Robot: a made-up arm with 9 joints. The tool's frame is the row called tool. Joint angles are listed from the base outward.
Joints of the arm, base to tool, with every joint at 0 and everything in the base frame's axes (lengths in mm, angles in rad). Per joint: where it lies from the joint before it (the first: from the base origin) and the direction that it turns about. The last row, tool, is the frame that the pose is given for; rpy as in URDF.
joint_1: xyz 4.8 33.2 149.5 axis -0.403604 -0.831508 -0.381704
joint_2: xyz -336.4 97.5 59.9 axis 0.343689 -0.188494 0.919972
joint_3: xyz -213.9 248.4 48.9 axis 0 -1 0
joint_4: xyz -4.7 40 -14.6 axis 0 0 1
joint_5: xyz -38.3 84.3 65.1 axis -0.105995 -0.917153 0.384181
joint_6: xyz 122.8 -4.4 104.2 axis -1 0 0
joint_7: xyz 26.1 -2 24.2 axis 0.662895 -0.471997 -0.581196
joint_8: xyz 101.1 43.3 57.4 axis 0 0 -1
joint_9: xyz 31.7 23 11 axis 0.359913 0.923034 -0.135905
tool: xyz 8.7 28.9 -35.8 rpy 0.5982 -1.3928 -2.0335
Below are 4 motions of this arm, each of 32 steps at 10 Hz.
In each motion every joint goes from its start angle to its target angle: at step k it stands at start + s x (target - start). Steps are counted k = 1, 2, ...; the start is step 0. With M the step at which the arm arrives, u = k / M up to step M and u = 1 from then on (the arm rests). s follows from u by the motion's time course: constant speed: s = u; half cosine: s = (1 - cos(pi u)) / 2; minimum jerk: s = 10 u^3 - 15 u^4 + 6 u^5.
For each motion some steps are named. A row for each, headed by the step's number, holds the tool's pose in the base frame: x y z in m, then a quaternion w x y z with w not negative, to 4 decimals.
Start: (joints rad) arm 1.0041 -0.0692 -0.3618 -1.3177 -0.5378 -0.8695 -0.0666 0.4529 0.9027
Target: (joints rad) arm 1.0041 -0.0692 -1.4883 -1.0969 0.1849 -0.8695 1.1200 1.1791 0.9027
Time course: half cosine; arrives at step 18
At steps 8, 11, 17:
8: -0.2887 0.2748 -0.0594 0.1203 -0.3297 -0.3934 0.8497
11: -0.2451 0.2806 -0.0591 0.2290 -0.3575 -0.4050 0.8098
17: -0.1849 0.2893 -0.0945 0.3214 -0.4032 -0.4192 0.7473

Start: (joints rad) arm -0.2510 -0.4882 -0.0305 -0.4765 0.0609 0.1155 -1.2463 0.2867 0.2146
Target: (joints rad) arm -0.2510 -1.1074 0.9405 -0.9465 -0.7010 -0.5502 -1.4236 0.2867 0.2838
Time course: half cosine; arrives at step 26
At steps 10, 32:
10: -0.1170 0.4158 0.3195 0.4238 -0.8675 -0.0722 -0.2503
32: -0.0720 0.3450 0.3689 0.3029 -0.6549 -0.0781 -0.6880

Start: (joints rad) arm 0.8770 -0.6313 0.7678 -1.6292 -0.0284 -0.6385 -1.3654 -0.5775 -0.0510
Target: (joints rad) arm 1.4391 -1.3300 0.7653 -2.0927 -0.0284 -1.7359 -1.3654 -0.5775 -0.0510
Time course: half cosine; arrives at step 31
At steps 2, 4, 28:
2: -0.2371 0.5666 0.0589 0.1376 0.3170 0.5769 0.7401
4: -0.2307 0.5692 0.0538 0.1658 0.3071 0.5756 0.7395
28: 0.1150 0.5938 -0.0559 0.8928 0.1132 0.2824 0.3321

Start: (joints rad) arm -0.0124 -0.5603 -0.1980 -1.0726 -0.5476 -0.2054 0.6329 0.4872 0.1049
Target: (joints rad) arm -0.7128 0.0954 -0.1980 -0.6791 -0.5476 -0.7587 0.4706 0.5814 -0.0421
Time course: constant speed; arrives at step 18
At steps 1, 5, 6, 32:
1: -0.3835 0.1754 0.3486 0.3878 0.4584 -0.3481 0.7199
5: -0.3575 0.1287 0.3916 0.2722 0.5356 -0.3446 0.7213
6: -0.3496 0.1179 0.4011 0.2421 0.5536 -0.3458 0.7179
32: -0.2358 0.0210 0.4871 0.1214 -0.7081 0.4161 -0.5575

